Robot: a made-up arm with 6 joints. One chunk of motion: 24 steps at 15 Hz.
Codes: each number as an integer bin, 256 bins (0 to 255) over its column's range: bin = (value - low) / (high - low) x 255, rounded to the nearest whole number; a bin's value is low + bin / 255 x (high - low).
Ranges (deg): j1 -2.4..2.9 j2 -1.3..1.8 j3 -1..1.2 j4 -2.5..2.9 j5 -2.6..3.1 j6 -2.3..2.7
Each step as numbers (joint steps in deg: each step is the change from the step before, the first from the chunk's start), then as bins.
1 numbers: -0.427 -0.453 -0.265 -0.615 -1.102 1.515
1 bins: 95 70 85 89 67 195
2 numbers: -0.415 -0.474 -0.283 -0.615 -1.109 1.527
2 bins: 96 68 83 89 67 195
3 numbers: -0.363 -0.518 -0.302 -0.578 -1.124 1.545
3 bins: 98 64 81 91 66 196
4 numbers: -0.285 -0.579 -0.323 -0.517 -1.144 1.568
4 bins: 102 59 78 94 65 197
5 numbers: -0.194 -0.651 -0.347 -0.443 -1.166 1.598
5 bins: 106 53 76 97 64 199
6 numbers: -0.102 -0.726 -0.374 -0.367 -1.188 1.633
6 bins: 111 47 73 101 63 201
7 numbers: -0.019 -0.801 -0.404 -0.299 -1.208 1.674
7 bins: 115 41 69 104 62 203
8 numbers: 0.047 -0.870 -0.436 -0.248 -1.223 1.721
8 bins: 118 35 65 106 62 205
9 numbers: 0.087 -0.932 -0.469 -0.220 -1.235 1.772
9 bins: 120 30 62 108 61 208
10 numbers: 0.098 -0.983 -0.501 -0.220 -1.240 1.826
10 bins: 120 26 58 108 61 210
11 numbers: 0.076 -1.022 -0.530 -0.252 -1.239 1.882
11 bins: 119 23 54 106 61 213
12 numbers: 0.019 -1.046 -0.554 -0.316 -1.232 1.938
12 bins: 116 21 52 103 61 216
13 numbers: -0.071 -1.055 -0.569 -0.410 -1.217 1.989
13 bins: 112 20 50 99 62 219
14 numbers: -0.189 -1.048 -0.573 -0.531 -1.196 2.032
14 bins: 106 21 49 93 63 221
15 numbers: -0.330 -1.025 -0.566 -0.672 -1.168 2.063
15 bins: 100 23 50 86 64 223
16 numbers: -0.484 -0.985 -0.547 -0.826 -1.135 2.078
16 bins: 92 26 53 79 66 223
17 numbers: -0.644 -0.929 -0.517 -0.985 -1.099 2.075
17 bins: 84 31 56 72 67 223
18 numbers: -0.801 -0.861 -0.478 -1.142 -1.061 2.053
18 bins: 77 36 61 64 69 222
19 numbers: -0.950 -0.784 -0.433 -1.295 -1.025 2.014
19 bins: 70 42 66 57 70 220
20 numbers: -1.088 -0.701 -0.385 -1.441 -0.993 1.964
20 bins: 63 49 71 50 72 217
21 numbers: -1.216 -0.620 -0.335 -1.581 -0.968 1.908
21 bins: 57 56 77 43 73 215
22 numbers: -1.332 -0.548 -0.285 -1.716 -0.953 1.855
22 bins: 51 62 83 37 74 212
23 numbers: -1.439 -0.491 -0.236 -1.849 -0.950 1.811
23 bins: 46 67 89 31 74 210
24 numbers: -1.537 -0.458 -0.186 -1.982 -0.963 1.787
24 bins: 42 69 94 24 73 208
